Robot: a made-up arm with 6 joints. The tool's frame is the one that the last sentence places.
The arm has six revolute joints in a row. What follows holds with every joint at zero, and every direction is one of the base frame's. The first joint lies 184 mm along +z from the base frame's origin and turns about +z. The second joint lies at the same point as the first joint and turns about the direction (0.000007, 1, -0.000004). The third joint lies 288 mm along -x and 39 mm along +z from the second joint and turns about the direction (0.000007, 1, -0.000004). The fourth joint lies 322 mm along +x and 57 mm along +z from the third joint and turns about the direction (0.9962, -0.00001, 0.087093). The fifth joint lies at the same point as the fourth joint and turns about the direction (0.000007, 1, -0.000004). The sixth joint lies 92 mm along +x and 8 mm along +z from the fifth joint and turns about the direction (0.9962, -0.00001, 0.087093). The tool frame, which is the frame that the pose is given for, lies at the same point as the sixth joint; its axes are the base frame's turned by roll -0.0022, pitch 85.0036 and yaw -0.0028 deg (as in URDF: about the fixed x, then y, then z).
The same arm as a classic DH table. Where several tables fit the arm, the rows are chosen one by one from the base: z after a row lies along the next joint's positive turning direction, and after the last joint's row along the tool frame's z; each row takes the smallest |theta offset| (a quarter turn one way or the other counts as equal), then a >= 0, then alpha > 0; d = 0 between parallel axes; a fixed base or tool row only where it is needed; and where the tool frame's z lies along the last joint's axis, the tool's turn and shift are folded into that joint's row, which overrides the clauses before.
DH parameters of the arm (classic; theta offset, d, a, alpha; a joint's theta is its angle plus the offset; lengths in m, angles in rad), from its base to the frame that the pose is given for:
joint 1: 0.0000 0.1840 0.0000 -1.5708
joint 2: 0.1346 0.0000 -0.2906 0.0000
joint 3: 1.3490 0.0000 -0.0287 1.5708
joint 4: 0.0000 0.3257 0.0000 -1.5708
joint 5: 0.0000 0.0000 0.0000 1.5708
joint 6: 0.0000 0.0923 0.0000 0.0000

